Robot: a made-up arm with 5 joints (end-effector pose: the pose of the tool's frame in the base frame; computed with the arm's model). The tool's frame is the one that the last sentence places.
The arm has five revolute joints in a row. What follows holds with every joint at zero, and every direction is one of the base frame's.
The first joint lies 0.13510 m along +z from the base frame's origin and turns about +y.
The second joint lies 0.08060 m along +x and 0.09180 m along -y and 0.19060 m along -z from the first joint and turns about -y.
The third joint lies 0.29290 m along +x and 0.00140 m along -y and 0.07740 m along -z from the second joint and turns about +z.
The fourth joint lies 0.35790 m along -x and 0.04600 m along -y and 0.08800 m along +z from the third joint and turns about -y.
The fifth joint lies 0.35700 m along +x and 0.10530 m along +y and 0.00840 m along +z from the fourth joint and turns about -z.
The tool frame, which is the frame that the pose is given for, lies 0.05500 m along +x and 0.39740 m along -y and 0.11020 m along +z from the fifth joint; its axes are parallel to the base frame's.
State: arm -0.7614 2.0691 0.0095 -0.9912 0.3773
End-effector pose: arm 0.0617 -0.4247 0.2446 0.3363 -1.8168 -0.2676
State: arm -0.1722 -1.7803 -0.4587 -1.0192 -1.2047
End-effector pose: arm -0.4666 -0.1813 -0.4175 1.2551 2.1303 -0.1020
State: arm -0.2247 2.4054 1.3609 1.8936 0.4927
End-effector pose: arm -0.3943 -0.6867 0.0510 0.1918 1.6578 -1.7984
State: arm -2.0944 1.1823 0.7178 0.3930 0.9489
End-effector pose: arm -0.0318 -0.4817 0.1321 -0.2886 2.6970 -0.4251
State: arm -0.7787 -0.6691 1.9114 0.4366 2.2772
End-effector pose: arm 0.3403 -0.5536 0.1993 0.3988 0.1124 -0.3381
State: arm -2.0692 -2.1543 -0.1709 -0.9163 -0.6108
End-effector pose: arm 0.4630 -0.3448 -0.1500 0.3712 0.9367 0.3957
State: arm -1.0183 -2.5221 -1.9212 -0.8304 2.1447
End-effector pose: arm 0.3401 0.0863 -0.4908 1.3892 -0.0331 1.3310
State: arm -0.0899 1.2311 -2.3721 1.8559 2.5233
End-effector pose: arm 0.2640 -0.0013 0.8312 -0.5952 0.7311 0.5589
